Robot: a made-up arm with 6 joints. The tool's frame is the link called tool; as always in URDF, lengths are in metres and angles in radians. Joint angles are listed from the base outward.
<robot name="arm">
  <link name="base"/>
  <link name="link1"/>
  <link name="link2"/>
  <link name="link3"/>
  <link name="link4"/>
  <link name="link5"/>
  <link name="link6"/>
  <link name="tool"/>
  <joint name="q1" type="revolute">
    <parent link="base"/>
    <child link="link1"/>
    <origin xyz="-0.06 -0.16 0" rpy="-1.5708 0 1.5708"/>
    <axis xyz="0 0 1"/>
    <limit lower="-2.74" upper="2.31"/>
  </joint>
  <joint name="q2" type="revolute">
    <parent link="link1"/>
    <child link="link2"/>
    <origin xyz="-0.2 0.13 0.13" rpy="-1.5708 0 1.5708"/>
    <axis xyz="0 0 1"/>
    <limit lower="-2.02" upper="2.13"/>
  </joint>
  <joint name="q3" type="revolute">
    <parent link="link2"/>
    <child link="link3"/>
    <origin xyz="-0.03 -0.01 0.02" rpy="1.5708 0 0"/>
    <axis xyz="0 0 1"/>
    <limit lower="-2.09" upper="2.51"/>
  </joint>
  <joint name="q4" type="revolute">
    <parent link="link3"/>
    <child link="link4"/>
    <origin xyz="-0.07 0.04 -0.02" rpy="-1.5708 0 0"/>
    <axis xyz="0 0 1"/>
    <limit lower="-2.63" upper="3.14"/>
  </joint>
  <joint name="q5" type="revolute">
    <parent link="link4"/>
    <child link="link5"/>
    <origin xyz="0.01 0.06 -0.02" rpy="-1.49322 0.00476 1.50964"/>
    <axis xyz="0 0 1"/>
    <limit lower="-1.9" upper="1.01"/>
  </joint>
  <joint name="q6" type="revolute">
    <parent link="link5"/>
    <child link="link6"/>
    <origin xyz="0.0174 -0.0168 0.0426" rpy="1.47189 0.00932 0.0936"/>
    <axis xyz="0 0 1"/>
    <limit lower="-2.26" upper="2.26"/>
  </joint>
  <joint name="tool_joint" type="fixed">
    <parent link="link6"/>
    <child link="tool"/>
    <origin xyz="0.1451 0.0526 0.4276" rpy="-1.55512 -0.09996 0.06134"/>
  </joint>
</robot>
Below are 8 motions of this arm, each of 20 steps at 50 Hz.
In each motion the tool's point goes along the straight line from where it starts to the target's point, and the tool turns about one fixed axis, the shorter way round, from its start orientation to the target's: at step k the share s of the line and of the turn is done. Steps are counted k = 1, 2, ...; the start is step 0. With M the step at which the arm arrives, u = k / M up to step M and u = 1 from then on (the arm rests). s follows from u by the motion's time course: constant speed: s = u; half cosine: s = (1 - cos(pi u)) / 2; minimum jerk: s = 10 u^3 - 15 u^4 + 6 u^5.
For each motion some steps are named. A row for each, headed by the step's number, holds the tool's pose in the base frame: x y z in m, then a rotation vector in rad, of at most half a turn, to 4 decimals.
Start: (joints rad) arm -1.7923 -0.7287 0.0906 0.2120 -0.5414 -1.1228
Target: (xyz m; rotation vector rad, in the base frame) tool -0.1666 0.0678 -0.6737 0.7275 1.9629 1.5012
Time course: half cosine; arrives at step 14
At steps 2, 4, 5, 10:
2: -0.1419 0.0652 -0.6663 1.1863 1.6443 1.0281
4: -0.1455 0.0656 -0.6673 1.1276 1.6961 1.0987
5: -0.1480 0.0658 -0.6681 1.0859 1.7305 1.1467
10: -0.1617 0.0673 -0.6722 0.8290 1.9070 1.4098

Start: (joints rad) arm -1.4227 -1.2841 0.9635 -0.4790 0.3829 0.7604
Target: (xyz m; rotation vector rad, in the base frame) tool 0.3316 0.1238 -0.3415 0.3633 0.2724 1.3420
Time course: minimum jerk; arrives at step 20
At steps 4, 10, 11, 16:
4: 0.2828 0.1784 -0.4369 0.8890 0.3579 1.3298
10: 0.3057 0.1528 -0.3921 0.6419 0.3189 1.3429
11: 0.3105 0.1474 -0.3827 0.5899 0.3104 1.3440
16: 0.3286 0.1272 -0.3474 0.3955 0.2779 1.3429

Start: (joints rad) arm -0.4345 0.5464 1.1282 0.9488 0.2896 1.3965
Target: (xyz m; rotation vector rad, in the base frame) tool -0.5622 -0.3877 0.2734 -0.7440 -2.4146 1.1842
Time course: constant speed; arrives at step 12
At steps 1, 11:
1: -0.5039 -0.3856 0.2920 -0.6822 -2.3457 1.1104
11: -0.5569 -0.3875 0.2751 -0.7383 -2.4084 1.1774

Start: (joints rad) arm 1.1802 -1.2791 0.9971 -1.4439 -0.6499 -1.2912
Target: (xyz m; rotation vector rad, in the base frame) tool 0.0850 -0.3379 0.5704 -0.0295 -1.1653 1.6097
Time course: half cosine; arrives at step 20
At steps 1, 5, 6, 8, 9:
1: 0.2648 -0.2103 0.3495 0.6025 -0.5781 1.7003
5: 0.2394 -0.2283 0.3807 0.5165 -0.6653 1.6983
6: 0.2286 -0.2359 0.3939 0.4796 -0.7020 1.6964
8: 0.2034 -0.2538 0.4249 0.3926 -0.7867 1.6895
9: 0.1896 -0.2636 0.4419 0.3445 -0.8326 1.6842

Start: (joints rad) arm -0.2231 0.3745 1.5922 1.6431 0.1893 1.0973
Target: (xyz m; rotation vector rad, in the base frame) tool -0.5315 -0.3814 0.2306 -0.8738 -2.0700 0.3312
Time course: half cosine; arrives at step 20
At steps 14, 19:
14: -0.5326 -0.3312 0.2326 -0.8927 -2.1332 0.6687
19: -0.5315 -0.3799 0.2307 -0.8746 -2.0723 0.3411

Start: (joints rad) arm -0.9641 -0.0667 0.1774 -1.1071 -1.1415 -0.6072
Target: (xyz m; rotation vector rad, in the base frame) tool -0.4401 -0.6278 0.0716 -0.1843 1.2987 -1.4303
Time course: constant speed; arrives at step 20
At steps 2, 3, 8, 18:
2: -0.2605 -0.6865 -0.2643 -0.0314 1.9160 -0.5604
3: -0.2705 -0.6832 -0.2456 -0.0404 1.8886 -0.6133
8: -0.3204 -0.6669 -0.1523 -0.0846 1.7386 -0.8703
18: -0.4201 -0.6343 0.0343 -0.1684 1.3795 -1.3429

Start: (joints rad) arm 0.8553 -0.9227 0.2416 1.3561 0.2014 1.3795
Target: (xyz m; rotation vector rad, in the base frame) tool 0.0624 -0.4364 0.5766 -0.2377 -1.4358 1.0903
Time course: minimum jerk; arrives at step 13
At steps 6, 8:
6: 0.0674 -0.3974 0.5861 -0.2632 -1.4003 1.1508
8: 0.0649 -0.4165 0.5815 -0.2507 -1.4179 1.1212

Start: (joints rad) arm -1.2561 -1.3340 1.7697 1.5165 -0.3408 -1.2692
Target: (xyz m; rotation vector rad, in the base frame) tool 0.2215 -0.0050 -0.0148 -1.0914 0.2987 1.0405
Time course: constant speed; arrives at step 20
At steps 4, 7, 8, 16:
4: 0.2851 -0.0470 -0.0382 -0.2868 0.0924 1.1701
7: 0.2732 -0.0391 -0.0338 -0.4386 0.1315 1.1559
8: 0.2692 -0.0365 -0.0323 -0.4891 0.1445 1.1502
16: 0.2374 -0.0155 -0.0206 -0.8916 0.2477 1.0855

